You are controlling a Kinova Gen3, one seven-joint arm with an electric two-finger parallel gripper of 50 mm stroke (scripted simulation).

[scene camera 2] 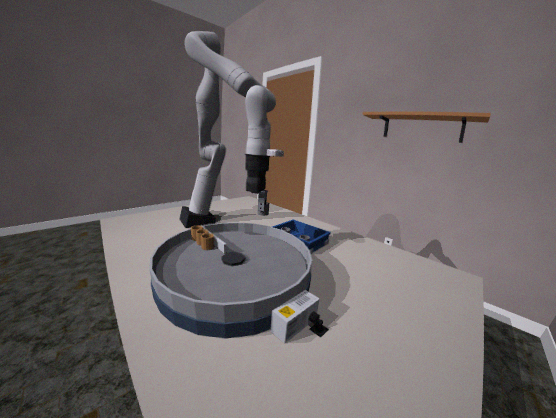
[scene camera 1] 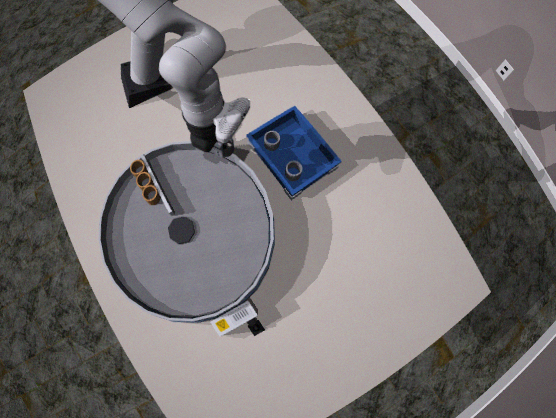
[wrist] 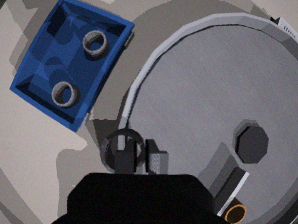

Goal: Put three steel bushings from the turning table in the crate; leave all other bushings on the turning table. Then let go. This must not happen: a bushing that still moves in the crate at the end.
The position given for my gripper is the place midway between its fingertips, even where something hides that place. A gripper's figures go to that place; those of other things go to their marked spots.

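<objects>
The marked spots on a blue crate (scene camera 2: 297,228) and a turning table (scene camera 2: 271,265) are 0.38 m apart. The turning table is 0.58 m from the lens; my gripper (scene camera 2: 261,209) is 0.71 m from the lens; the blue crate is 0.92 m from the lens.
</objects>
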